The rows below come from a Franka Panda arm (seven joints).
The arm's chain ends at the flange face. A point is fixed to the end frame.
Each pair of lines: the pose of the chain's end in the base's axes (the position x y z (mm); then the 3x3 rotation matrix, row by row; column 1 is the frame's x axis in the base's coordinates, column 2 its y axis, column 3 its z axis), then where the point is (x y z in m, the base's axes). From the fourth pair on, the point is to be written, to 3 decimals.
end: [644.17 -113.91 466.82], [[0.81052 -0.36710 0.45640], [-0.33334 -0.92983 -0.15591], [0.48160 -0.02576 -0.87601]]
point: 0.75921 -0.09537 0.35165
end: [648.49 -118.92 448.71], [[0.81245 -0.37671 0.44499], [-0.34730 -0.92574 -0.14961], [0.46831 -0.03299 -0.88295]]
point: 0.76242 -0.10011 0.33249
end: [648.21 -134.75 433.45], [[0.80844 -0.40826 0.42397], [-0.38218 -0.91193 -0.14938], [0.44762 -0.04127 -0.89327]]
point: 0.76063 -0.11778 0.31549
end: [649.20 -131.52 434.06], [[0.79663 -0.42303 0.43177], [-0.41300 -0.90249 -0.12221], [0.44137 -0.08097 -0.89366]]
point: 0.763 -0.112 0.318
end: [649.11 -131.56 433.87], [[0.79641 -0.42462 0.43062], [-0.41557 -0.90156 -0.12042], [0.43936 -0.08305 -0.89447]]
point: 0.763 -0.112 0.318
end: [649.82 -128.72 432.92], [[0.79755 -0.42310 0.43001], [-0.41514 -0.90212 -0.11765], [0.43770 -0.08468 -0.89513]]
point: 0.764 -0.109 0.317
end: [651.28 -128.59 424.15], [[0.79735 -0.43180 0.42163], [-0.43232 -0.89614 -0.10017], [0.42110 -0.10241 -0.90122]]
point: 0.764 -0.107 0.308
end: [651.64 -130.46 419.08], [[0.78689 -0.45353 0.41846], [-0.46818 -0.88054 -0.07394], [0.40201 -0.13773 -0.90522]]
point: 0.765 -0.107 0.303
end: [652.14 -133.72 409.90], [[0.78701 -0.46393 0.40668], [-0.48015 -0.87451 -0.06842], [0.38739 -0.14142 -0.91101]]
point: 0.764 -0.110 0.293
